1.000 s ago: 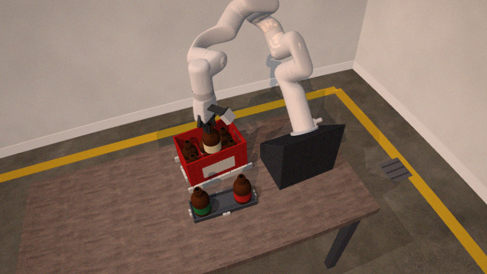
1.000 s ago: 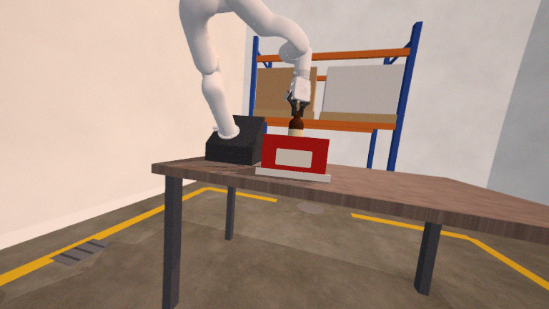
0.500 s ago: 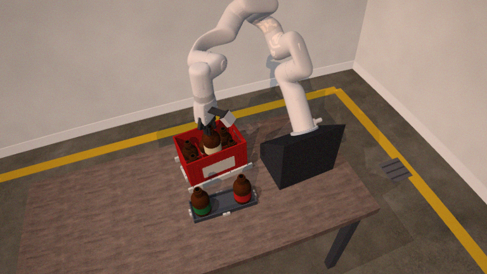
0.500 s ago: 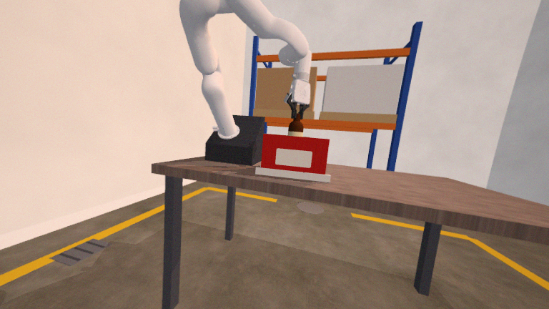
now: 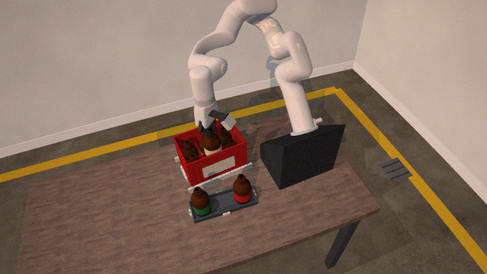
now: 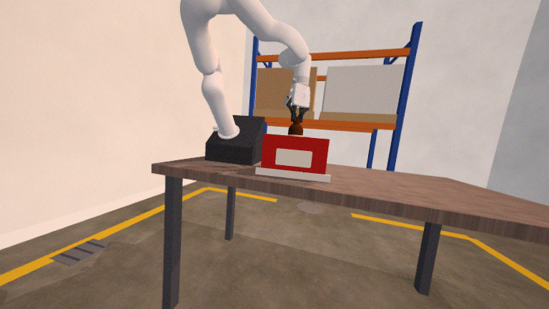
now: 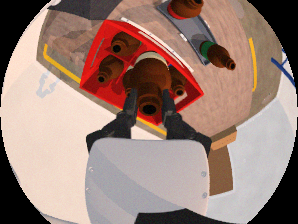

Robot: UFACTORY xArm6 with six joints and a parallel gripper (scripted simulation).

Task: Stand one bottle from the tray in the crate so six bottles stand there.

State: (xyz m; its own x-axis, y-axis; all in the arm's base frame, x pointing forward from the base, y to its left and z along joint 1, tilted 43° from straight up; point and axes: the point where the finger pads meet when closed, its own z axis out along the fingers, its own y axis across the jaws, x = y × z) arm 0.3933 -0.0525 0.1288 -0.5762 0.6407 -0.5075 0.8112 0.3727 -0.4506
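Right now my hand is 4 cm to the left of the crate and 18 cm above it. From my hand the other things lie so: red-labelled bottle (3 cm behind, 19 cm to the left, 18 cm below); green-label bottle (14 cm ahead, 16 cm to the left, 18 cm below); grey tray (5 cm ahead, 17 cm to the left, 25 cm below).
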